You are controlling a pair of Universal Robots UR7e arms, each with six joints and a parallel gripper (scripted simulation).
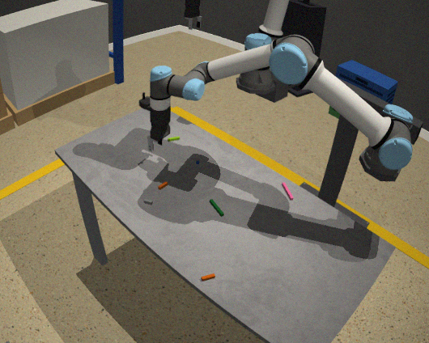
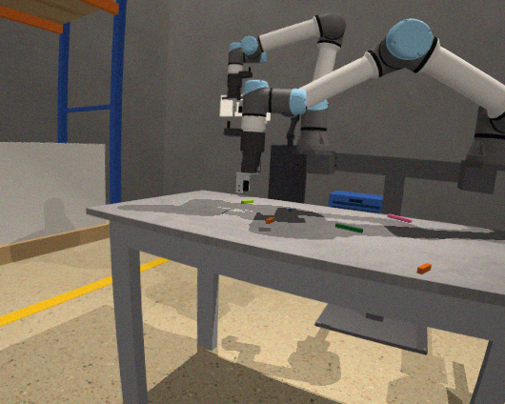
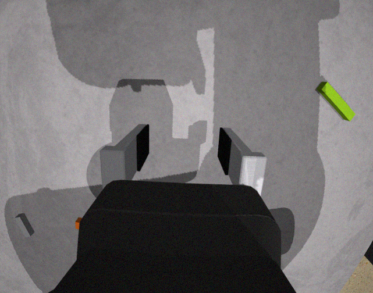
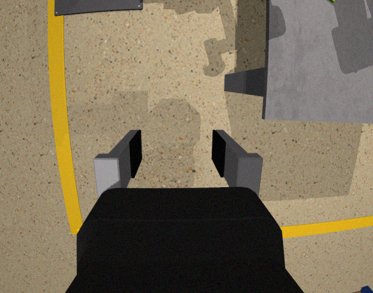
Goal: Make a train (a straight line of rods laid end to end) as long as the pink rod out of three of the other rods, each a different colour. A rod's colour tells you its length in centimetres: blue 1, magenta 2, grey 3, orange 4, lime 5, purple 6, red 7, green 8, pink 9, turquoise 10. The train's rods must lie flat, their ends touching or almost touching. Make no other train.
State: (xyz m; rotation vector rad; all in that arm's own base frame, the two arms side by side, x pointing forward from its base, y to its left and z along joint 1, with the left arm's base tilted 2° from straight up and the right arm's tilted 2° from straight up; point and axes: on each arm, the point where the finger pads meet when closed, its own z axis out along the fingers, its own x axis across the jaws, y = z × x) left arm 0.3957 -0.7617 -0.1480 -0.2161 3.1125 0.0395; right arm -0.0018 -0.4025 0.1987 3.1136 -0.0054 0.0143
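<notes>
Now: the lime rod 14 cm behind my left hand, 8 cm to the right of it and 8 cm below it. From my left hand the other things lie so: blue rod: 13 cm behind, 11 cm to the left, 8 cm below; then green rod: 35 cm to the left, 8 cm below, 3 cm behind; then grey rod: 19 cm to the left, 15 cm ahead, 8 cm below.
</notes>
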